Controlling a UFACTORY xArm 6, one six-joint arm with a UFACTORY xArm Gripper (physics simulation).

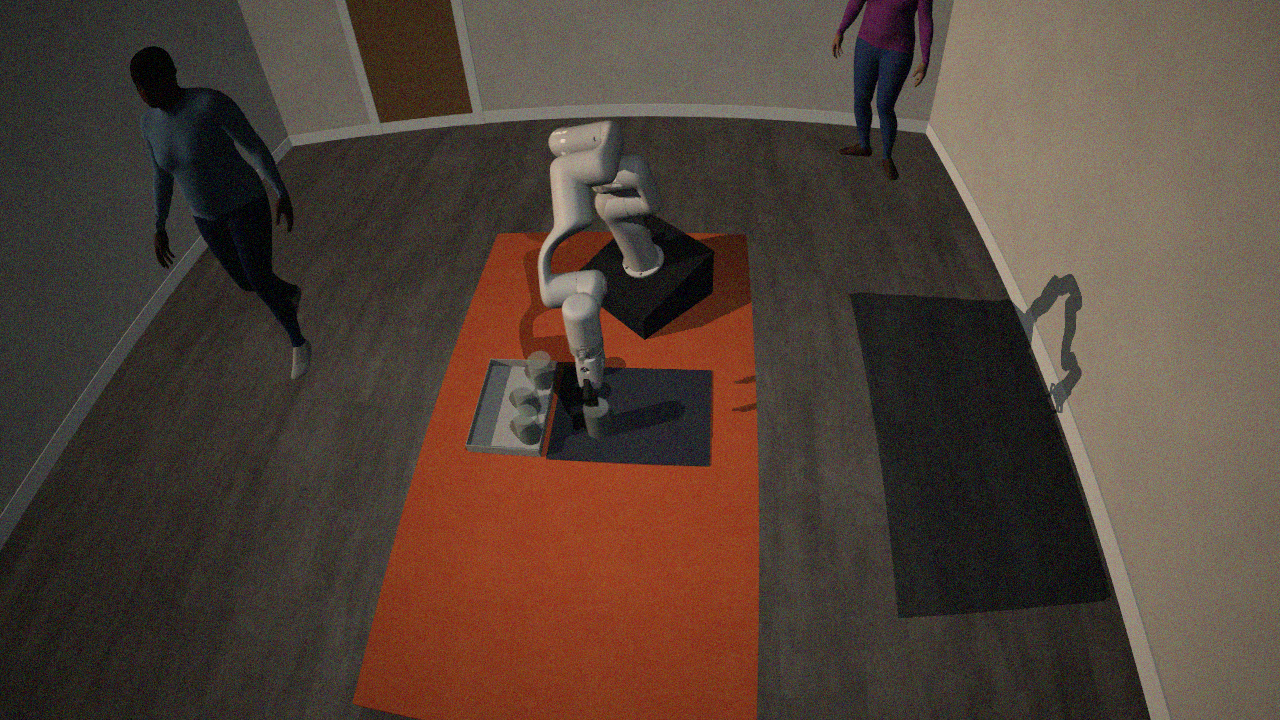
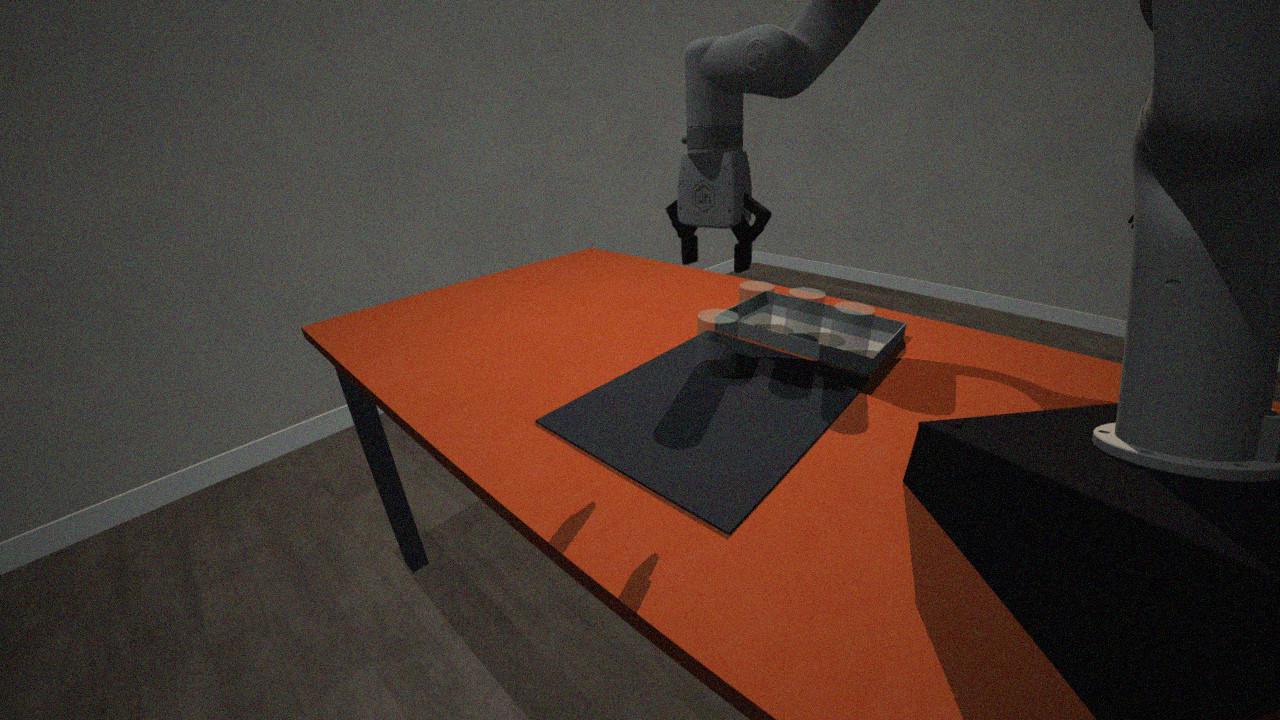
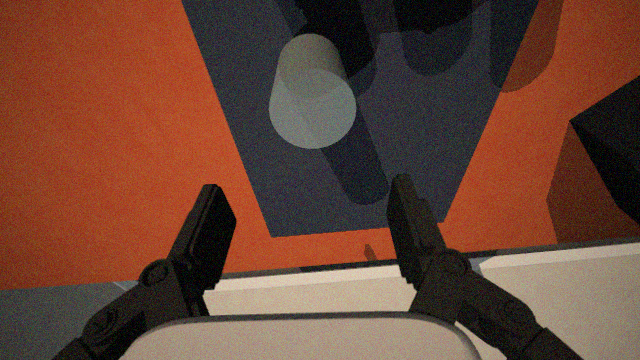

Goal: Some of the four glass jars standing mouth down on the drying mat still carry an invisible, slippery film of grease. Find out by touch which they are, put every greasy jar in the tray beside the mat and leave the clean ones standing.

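Frame: origin at the arm's base, x right, y back, z down, level; millimetres.
Seen in the pictures: gripper, between the fingertips: [image 1: 594,389] [image 2: 715,266] [image 3: 307,198]; arm's base, origin of its link: [image 1: 643,261] [image 2: 1182,453].
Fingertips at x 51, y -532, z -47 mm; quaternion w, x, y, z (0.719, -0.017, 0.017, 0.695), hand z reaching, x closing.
Pixels of each thing's top centre, then the offset from my fingertips to it. Level surfaces: height alone.
- translucent grey glass jar, centre of its top: [image 3: 312,113] [image 2: 718,315] [image 1: 595,407] dx +6, dy +5, dz +78 mm
- dark drying mat, height of its surface: dz +168 mm
- first jar, centre of its top: [image 2: 854,308] [image 1: 538,359] dx +187, dy +148, dz +79 mm
- second jar, centre of its top: [image 2: 807,292] [image 1: 523,386] dx +206, dy +54, dz +79 mm
- third jar, centre of its top: [image 2: 756,285] [image 1: 524,414] dx +182, dy -34, dz +79 mm
- grey tray, centre of its top: [image 2: 810,318] [image 1: 512,401] dx +248, dy +48, dz +141 mm
- orange table, height of its surface: dz +171 mm
One translucent grey glass jar [image 1: 597,419] [image 2: 717,324] [image 3: 312,107] stands upright on the dark drying mat [image 1: 662,443] [image 2: 626,420] [image 3: 420,150], near the mat's tray side. Three more jars, a first jar [image 1: 538,369] [image 2: 854,311], a second jar [image 1: 523,399] [image 2: 807,295] and a third jar [image 1: 526,428] [image 2: 757,288], stand in the grey tray [image 1: 505,451] [image 2: 841,355]. My gripper [image 1: 588,394] [image 2: 716,265] [image 3: 307,198] is wide open and empty, pointing down above the level of the mat jar's top. Grease cannot be seen.
The mat and tray lie side by side on the orange table [image 1: 581,555] [image 2: 501,358]. The arm's black base block [image 1: 666,300] [image 2: 1029,501] stands behind them. One person [image 1: 210,165] is on the left of the room, another person [image 1: 886,76] at the back right.
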